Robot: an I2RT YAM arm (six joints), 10 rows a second.
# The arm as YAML. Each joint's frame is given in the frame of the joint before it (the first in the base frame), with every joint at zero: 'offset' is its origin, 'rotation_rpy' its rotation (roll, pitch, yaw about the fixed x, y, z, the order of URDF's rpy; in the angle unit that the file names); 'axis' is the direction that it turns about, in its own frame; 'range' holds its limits. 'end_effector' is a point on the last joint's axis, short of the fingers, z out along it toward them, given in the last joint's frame.
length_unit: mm
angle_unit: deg
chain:
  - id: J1
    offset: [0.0, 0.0, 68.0]
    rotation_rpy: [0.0, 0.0, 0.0]
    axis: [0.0, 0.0, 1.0]
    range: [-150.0, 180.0]
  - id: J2
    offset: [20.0, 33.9, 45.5]
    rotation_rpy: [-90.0, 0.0, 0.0]
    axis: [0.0, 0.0, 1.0]
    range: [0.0, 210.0]
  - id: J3
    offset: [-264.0, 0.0, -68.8]
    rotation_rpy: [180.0, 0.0, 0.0]
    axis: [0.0, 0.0, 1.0]
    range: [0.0, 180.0]
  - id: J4
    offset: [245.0, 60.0, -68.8]
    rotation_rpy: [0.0, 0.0, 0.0]
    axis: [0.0, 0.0, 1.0]
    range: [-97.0, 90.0]
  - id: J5
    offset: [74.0, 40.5, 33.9]
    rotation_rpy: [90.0, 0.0, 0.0]
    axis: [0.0, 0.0, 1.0]
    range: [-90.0, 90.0]
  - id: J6
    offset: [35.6, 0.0, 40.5]
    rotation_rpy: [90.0, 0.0, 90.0]
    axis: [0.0, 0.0, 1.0]
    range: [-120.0, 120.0]
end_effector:
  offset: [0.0, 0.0, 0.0]
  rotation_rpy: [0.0, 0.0, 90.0]
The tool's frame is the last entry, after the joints.
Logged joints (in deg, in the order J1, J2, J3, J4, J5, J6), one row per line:
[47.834 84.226 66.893 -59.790 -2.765 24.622]
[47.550 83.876 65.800 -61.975 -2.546 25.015]
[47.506 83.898 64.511 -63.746 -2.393 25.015]
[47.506 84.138 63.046 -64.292 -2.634 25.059]
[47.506 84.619 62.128 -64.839 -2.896 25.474]
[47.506 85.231 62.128 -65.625 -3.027 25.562]
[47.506 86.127 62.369 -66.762 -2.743 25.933]
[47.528 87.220 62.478 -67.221 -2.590 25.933]
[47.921 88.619 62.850 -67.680 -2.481 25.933]
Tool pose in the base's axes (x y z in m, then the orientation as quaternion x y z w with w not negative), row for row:
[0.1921 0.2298 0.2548 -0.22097 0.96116 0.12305 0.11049]
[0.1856 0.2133 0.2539 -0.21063 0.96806 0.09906 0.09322]
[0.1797 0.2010 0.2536 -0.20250 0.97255 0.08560 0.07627]
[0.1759 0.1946 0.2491 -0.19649 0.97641 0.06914 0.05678]
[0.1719 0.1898 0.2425 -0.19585 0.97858 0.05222 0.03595]
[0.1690 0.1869 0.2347 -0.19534 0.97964 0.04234 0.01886]
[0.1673 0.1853 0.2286 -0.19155 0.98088 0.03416 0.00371]
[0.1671 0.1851 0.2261 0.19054 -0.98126 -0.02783 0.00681]
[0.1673 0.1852 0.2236 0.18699 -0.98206 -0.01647 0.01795]
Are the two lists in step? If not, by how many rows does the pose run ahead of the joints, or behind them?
The pose runs 2 rows behind the joints: the pose in row i belongs to the joints in row i - 2.
